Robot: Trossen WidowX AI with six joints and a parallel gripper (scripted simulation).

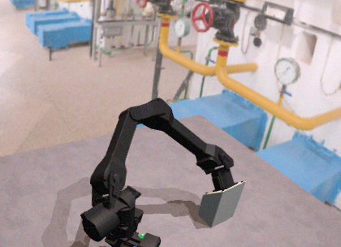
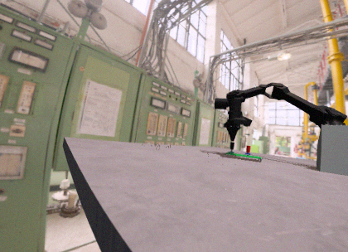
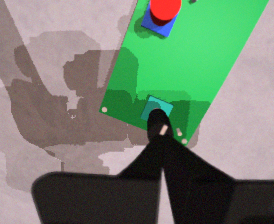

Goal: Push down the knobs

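The black knob is 2 cm below my gripper tip. Also, from my gripper tip: red knob 7 cm behind, 4 cm to the right, 3 cm below.
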